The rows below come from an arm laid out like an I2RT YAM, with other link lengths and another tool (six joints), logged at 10 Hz.
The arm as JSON. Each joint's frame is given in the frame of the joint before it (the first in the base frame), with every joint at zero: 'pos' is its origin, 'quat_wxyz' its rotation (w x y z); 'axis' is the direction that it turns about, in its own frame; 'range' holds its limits. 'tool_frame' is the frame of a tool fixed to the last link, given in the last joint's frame.
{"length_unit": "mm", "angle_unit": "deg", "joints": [
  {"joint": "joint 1", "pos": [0.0, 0.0, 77.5], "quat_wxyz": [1.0, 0.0, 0.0, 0.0], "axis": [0.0, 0.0, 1.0], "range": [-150.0, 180.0]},
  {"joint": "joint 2", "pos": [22.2, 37.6, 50.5], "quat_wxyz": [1.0, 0.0, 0.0, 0.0], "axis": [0.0, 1.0, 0.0], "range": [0.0, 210.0]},
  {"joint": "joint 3", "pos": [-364.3, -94.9, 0.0], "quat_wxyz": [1.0, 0.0, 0.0, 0.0], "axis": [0.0, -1.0, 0.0], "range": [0.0, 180.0]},
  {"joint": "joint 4", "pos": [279.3, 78.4, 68.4], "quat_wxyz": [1.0, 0.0, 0.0, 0.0], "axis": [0.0, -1.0, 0.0], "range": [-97.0, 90.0]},
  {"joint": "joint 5", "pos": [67.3, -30.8, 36.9], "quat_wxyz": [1.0, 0.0, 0.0, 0.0], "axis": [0.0, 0.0, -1.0], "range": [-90.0, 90.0]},
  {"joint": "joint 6", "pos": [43.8, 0.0, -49.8], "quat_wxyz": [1.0, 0.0, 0.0, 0.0], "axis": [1.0, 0.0, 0.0], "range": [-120.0, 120.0]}
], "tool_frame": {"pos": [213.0, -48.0, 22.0], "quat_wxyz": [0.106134, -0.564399, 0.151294, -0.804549]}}
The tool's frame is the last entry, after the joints.
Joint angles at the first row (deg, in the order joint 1, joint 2, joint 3, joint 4, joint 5, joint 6):
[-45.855, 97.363, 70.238, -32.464, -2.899, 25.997]
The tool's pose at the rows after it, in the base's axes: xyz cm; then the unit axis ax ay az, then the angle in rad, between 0 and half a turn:
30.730 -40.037 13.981 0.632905 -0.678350 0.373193 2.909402
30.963 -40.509 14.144 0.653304 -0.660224 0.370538 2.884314
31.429 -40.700 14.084 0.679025 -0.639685 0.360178 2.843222
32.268 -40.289 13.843 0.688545 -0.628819 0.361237 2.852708
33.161 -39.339 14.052 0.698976 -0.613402 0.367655 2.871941
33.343 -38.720 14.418 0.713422 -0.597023 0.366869 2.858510
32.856 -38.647 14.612 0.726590 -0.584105 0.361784 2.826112
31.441 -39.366 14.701 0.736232 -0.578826 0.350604 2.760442
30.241 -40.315 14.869 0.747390 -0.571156 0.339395 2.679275
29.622 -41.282 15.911 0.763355 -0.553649 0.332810 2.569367
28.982 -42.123 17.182 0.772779 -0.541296 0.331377 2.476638
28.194 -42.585 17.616 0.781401 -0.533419 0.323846 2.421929
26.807 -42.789 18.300 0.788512 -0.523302 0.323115 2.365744
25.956 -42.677 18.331 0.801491 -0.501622 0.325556 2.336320
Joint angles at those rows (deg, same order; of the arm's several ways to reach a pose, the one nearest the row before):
[-45.682, 97.450, 71.292, -34.123, -0.587, 23.210]
[-45.258, 98.407, 72.680, -35.283, 0.641, 20.383]
[-43.733, 100.030, 74.656, -37.307, 3.295, 17.975]
[-42.934, 100.358, 74.601, -36.988, 2.946, 17.113]
[-41.917, 99.527, 73.815, -36.501, 2.083, 15.965]
[-40.755, 98.953, 73.709, -37.318, 3.133, 14.481]
[-40.095, 98.694, 73.618, -38.250, 5.101, 12.921]
[-39.911, 98.953, 73.661, -39.328, 8.884, 11.834]
[-39.295, 99.773, 73.932, -40.047, 13.732, 10.855]
[-37.405, 100.769, 74.788, -40.803, 20.644, 9.758]
[-36.140, 101.186, 75.160, -40.983, 26.353, 8.943]
[-35.794, 101.509, 74.940, -41.195, 29.588, 8.102]
[-35.718, 100.180, 72.640, -39.869, 32.771, 6.548]
[-35.707, 98.461, 69.147, -36.964, 34.301, 3.319]

